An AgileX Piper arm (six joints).
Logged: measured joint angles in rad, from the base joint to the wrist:
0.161, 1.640, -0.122, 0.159, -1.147, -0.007
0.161, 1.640, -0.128, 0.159, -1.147, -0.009
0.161, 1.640, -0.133, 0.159, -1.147, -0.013
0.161, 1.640, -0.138, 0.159, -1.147, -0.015
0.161, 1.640, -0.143, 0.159, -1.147, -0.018
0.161, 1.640, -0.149, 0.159, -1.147, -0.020
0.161, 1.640, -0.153, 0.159, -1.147, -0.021
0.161, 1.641, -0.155, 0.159, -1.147, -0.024
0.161, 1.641, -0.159, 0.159, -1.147, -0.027
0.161, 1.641, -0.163, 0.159, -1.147, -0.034
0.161, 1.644, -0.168, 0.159, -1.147, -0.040
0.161, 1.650, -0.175, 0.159, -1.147, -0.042
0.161, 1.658, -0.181, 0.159, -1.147, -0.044
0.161, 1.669, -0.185, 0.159, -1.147, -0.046
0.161, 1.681, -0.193, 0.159, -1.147, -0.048
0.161, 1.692, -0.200, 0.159, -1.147, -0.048
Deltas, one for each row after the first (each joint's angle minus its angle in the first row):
0.000, 0.000, -0.006, 0.000, 0.000, -0.002
0.000, 0.000, -0.011, 0.000, 0.000, -0.006
0.000, 0.000, -0.016, 0.000, 0.000, -0.008
0.000, 0.000, -0.021, 0.000, 0.000, -0.011
0.000, 0.000, -0.027, 0.000, 0.000, -0.013
0.000, 0.000, -0.031, 0.000, 0.000, -0.014
0.000, 0.001, -0.033, 0.000, 0.000, -0.017
0.000, 0.001, -0.037, 0.000, 0.000, -0.020
0.000, 0.001, -0.041, 0.000, 0.000, -0.027
0.000, 0.004, -0.046, 0.000, 0.000, -0.033
0.000, 0.010, -0.053, 0.000, 0.000, -0.035
0.000, 0.018, -0.059, 0.000, 0.000, -0.037
0.000, 0.029, -0.063, 0.000, 0.000, -0.039
0.000, 0.041, -0.071, 0.000, 0.000, -0.041
0.000, 0.052, -0.078, 0.000, 0.000, -0.041

